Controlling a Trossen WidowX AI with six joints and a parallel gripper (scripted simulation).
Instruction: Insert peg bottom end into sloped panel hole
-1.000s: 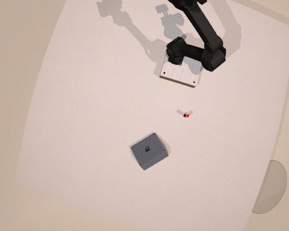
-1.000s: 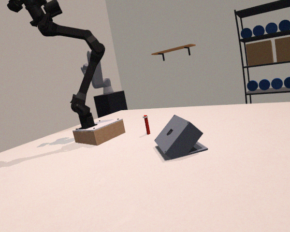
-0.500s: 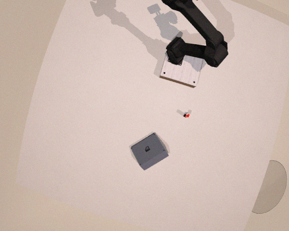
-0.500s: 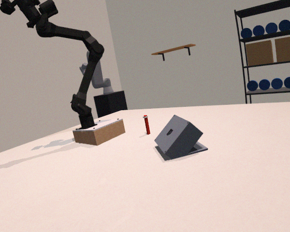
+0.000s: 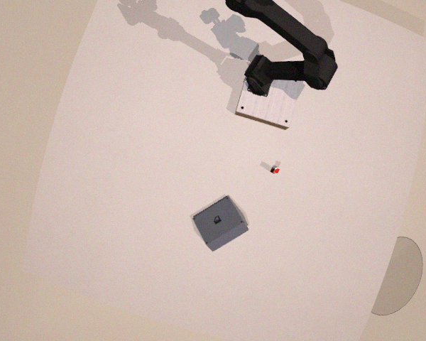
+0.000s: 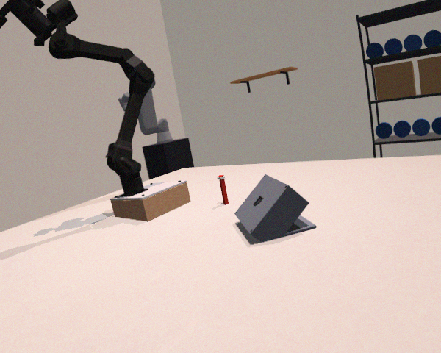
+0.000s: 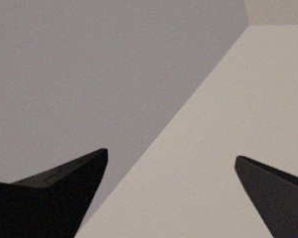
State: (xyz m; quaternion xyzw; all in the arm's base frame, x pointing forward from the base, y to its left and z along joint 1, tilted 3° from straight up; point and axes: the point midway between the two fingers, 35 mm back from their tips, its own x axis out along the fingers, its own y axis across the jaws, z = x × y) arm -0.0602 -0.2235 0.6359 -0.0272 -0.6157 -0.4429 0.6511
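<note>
Right now the red peg is 34 cm ahead of my gripper tip, 37 cm to the left of it and 66 cm below it. Also, from my gripper tip: sloped grey panel (55 cm ahead, 26 cm to the left, 68 cm below).
</note>
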